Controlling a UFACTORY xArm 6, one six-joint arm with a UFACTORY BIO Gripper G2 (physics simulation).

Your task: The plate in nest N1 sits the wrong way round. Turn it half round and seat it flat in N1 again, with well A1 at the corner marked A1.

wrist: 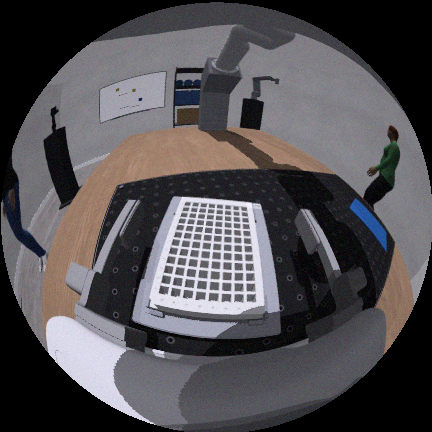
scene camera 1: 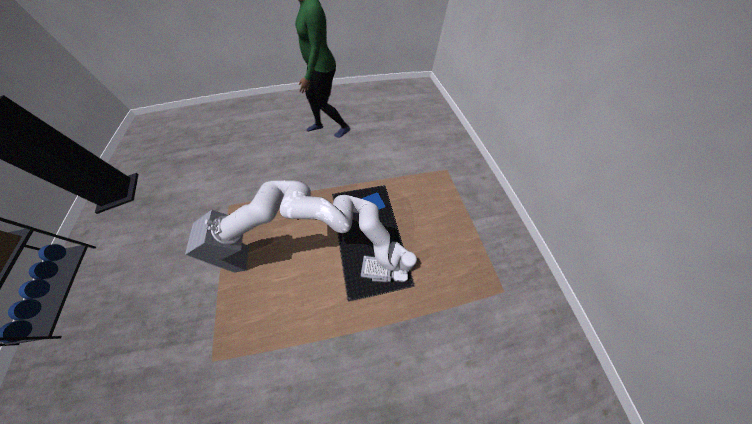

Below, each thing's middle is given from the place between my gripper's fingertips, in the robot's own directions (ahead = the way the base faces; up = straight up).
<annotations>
The white well plate (wrist: pixel 209 266) lies 30 mm below my hand, 20 mm to the right of it and 10 mm ahead of it. Also, from my hand: grey nest (wrist: pixel 176 323) (40 mm below, 20 mm to the right, 10 mm ahead).
</annotations>
